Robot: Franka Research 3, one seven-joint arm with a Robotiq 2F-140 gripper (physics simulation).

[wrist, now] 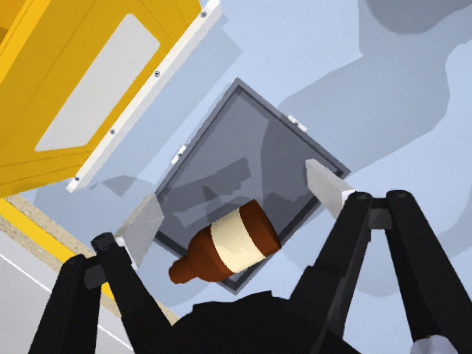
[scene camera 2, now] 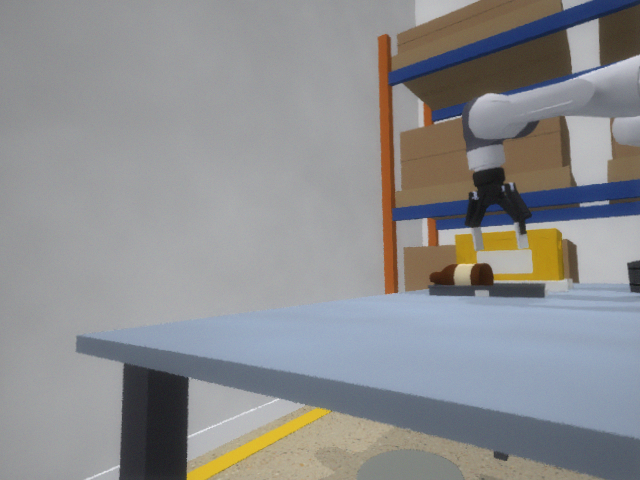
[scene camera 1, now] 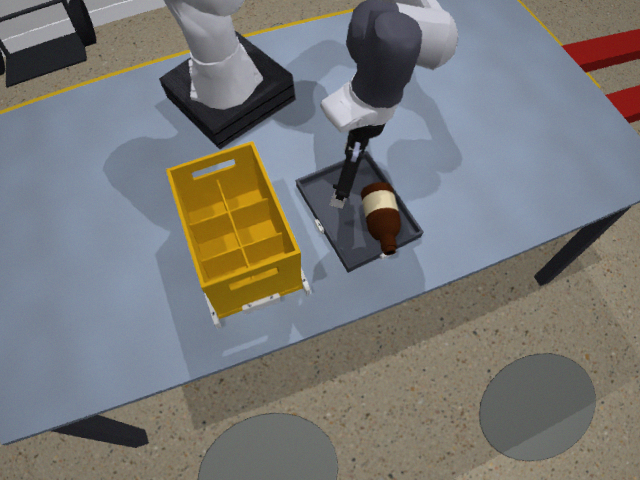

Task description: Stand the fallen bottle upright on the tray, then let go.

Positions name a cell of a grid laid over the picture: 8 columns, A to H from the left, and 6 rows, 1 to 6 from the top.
Labels:
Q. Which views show the gripper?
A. The wrist view, scene camera 2 and scene camera 1: all of them.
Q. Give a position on a brown bottle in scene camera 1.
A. E3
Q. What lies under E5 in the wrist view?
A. A brown bottle.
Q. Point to a brown bottle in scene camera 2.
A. At F4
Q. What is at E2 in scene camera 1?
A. The gripper.

